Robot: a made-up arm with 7 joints. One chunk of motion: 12 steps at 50 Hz.
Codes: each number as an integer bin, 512 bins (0 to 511) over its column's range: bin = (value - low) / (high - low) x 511, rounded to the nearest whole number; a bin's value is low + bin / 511 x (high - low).
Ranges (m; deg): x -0.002..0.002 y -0.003..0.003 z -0.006..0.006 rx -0.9..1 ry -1..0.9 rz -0.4..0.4
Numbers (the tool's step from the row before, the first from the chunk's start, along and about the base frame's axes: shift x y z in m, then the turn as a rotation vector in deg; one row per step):
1: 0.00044 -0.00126 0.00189 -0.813 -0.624 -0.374
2: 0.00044 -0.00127 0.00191 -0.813 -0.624 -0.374
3: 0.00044 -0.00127 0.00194 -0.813 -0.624 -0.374
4: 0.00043 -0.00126 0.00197 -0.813 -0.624 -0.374
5: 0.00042 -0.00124 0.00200 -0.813 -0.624 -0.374
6: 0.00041 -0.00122 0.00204 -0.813 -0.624 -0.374
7: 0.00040 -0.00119 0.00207 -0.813 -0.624 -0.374
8: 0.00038 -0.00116 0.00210 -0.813 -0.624 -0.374
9: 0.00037 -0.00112 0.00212 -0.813 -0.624 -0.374
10: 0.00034 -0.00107 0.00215 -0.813 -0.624 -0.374
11: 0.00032 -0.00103 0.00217 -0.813 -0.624 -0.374
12: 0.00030 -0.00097 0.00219 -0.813 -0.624 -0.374
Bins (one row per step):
1: 312 148 336 23 101 17
2: 312 147 337 23 101 17
3: 312 147 338 23 101 17
4: 310 148 339 23 101 17
5: 309 150 341 23 101 17
6: 308 152 342 23 101 17
7: 307 154 344 23 101 17
8: 304 157 345 23 101 17
9: 303 160 346 23 101 17
10: 299 164 347 23 101 17
11: 296 168 348 23 101 17
12: 294 173 349 23 101 17

